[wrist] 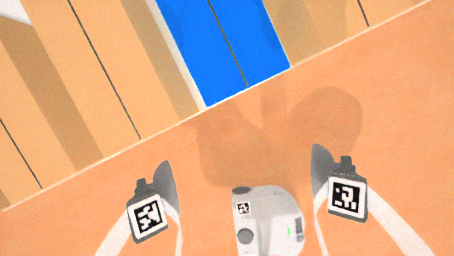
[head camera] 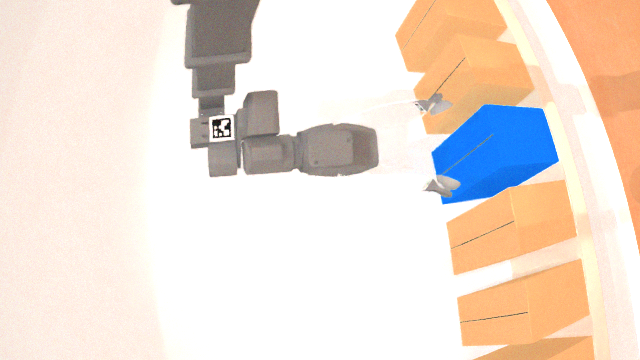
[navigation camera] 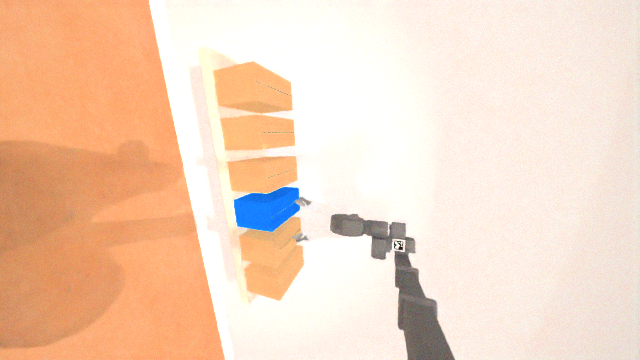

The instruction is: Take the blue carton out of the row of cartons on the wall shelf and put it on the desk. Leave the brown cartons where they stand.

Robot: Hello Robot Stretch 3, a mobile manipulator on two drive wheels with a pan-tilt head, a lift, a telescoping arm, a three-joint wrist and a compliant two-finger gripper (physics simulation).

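Frame: origin at the robot's base, x ahead, y left, z up, level; centimetres.
Where they show: gripper, fingertip midpoint: (head camera: 455,144) (navigation camera: 293,218).
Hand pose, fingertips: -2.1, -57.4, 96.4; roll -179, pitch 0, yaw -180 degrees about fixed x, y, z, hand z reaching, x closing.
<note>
Things, the pixels of their centre, and the offset from my fingertips, as dx, dy, dz.
- blue carton, body centre: (head camera: 494,156) (navigation camera: 270,205) +1.9, -18.3, -22.5
- brown carton, body centre: (head camera: 472,88) (navigation camera: 273,237) -13.7, -23.7, -22.5
The blue carton (head camera: 520,140) (navigation camera: 254,210) (wrist: 232,45) stands in the row between brown cartons on the wall shelf (head camera: 586,255) (navigation camera: 211,110). My gripper (head camera: 439,145) (navigation camera: 302,220) (wrist: 242,171) is open and empty, its fingers wide apart. In the head view one fingertip overlaps the blue carton's top and the other overlaps a brown carton beside it. In the wrist view both fingers show over the floor in front of the row, and the blue carton lies beyond them, slightly left of centre at the top. The desk does not show in these views.
Several brown cartons (head camera: 545,215) (navigation camera: 245,175) (wrist: 95,65) stand on both sides of the blue one. A brown carton (head camera: 475,75) (navigation camera: 265,247) stands close on its other side. My base (wrist: 270,220) stands on the orange floor (wrist: 390,125) below the gripper.
</note>
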